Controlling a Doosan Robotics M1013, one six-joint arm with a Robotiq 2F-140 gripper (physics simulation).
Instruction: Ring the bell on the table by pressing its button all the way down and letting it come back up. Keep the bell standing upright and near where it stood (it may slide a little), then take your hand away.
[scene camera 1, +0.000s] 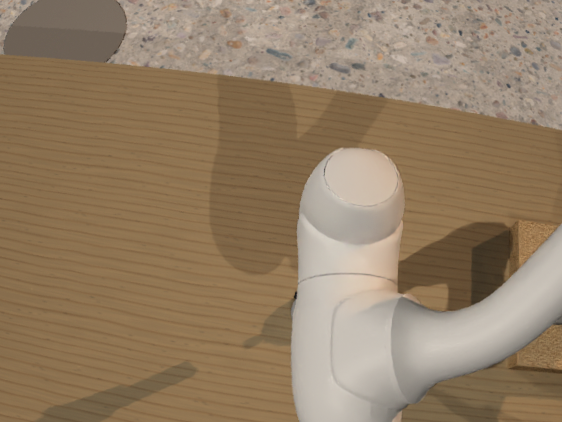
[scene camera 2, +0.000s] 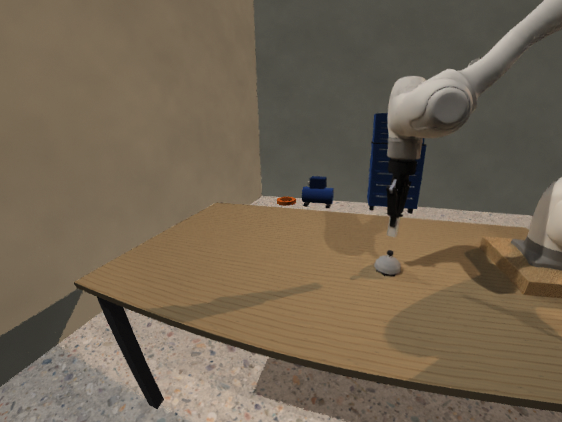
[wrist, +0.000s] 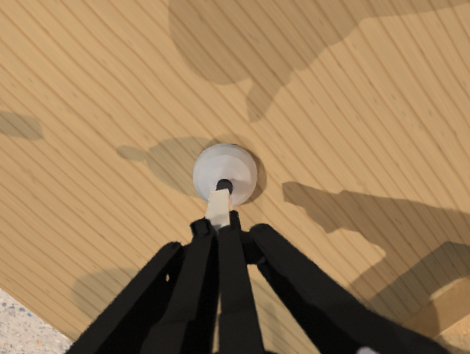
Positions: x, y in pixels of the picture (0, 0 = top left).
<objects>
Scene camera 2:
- my gripper: 391, 235
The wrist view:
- my gripper: 222, 204
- grey dome bell: 222, 161
</objects>
